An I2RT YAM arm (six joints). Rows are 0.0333 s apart.
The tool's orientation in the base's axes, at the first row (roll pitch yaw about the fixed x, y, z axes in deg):
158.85, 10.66, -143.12
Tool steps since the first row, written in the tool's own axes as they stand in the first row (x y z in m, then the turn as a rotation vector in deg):
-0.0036, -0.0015, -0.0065, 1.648, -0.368, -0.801
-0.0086, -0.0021, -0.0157, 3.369, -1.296, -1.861
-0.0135, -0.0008, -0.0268, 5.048, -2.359, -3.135
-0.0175, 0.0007, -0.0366, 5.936, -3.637, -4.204
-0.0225, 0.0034, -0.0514, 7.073, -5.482, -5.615
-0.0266, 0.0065, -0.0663, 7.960, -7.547, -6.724
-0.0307, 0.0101, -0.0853, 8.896, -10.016, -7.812
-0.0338, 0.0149, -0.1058, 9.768, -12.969, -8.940
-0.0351, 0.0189, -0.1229, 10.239, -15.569, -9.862
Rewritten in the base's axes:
0.0043, -0.0015, 0.0061, -1.007, -1.546, 0.299
0.0093, -0.0026, 0.0152, -1.708, -3.632, 0.623
0.0132, -0.0031, 0.0268, -2.276, -5.872, 1.103
0.0162, -0.0035, 0.0370, -2.106, -7.717, 1.465
0.0196, -0.0045, 0.0525, -1.758, -10.244, 1.894
0.0221, -0.0057, 0.0680, -1.102, -12.659, 2.014
0.0246, -0.0082, 0.0874, -0.239, -15.381, 1.963
0.0257, -0.0110, 0.1085, 0.975, -18.422, 1.788
0.0257, -0.0142, 0.1258, 2.271, -20.897, 1.624

